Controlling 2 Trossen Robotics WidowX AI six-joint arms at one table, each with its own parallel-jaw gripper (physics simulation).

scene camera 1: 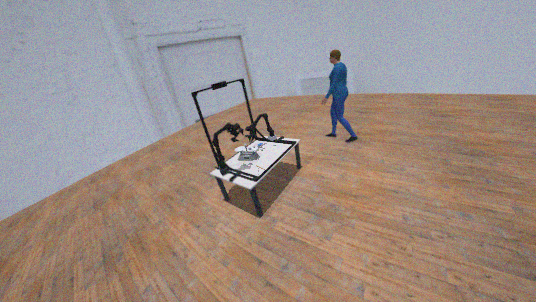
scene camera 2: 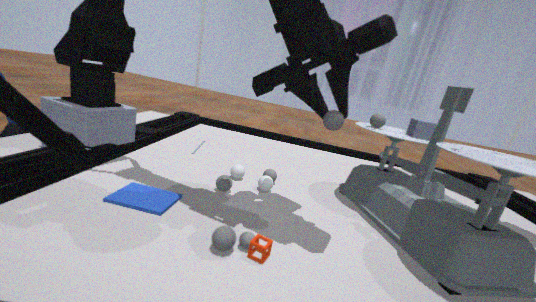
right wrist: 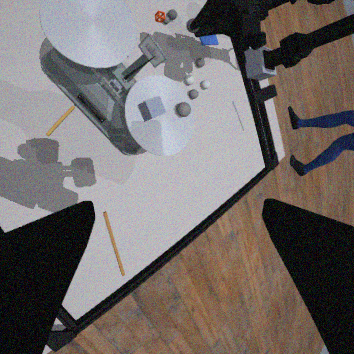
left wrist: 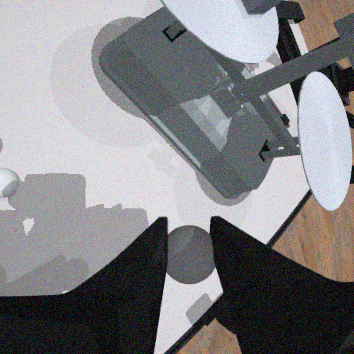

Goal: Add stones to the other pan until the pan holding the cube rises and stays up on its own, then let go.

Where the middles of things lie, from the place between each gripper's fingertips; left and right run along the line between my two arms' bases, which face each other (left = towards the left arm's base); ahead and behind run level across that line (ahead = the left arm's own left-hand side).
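The blue flat pad (scene camera 2: pixel 136 196) is 520 mm to the left of my right hand, 290 mm behind it and 390 mm below it. As for the grey balance scale (left wrist: pixel 216 111), that's 130 mm to the left of my right hand, 140 mm behind it and 270 mm below it.
From my left hand, the blue flat pad is 230 mm to the left, 80 mm behind and 160 mm below. The grey balance scale, though, is 160 mm to the right of my left hand, 70 mm ahead of it and 40 mm below it.
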